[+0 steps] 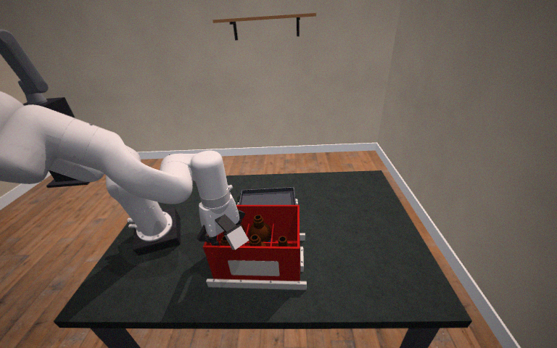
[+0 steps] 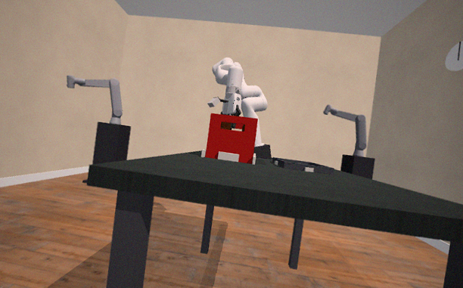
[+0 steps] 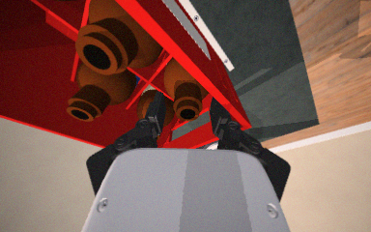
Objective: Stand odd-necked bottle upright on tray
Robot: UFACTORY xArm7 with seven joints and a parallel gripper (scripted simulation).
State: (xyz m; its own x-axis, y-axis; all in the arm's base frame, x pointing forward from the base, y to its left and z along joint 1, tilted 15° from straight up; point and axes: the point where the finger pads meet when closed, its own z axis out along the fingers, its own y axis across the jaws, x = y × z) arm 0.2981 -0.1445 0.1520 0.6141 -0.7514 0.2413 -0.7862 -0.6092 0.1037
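Now: hand 9 cm short of the crate, 4 cm to the right of it and 7 cm above it. From my hand the other things lie so: tray (12 cm ahead, 33 cm to the left, 15 cm below).
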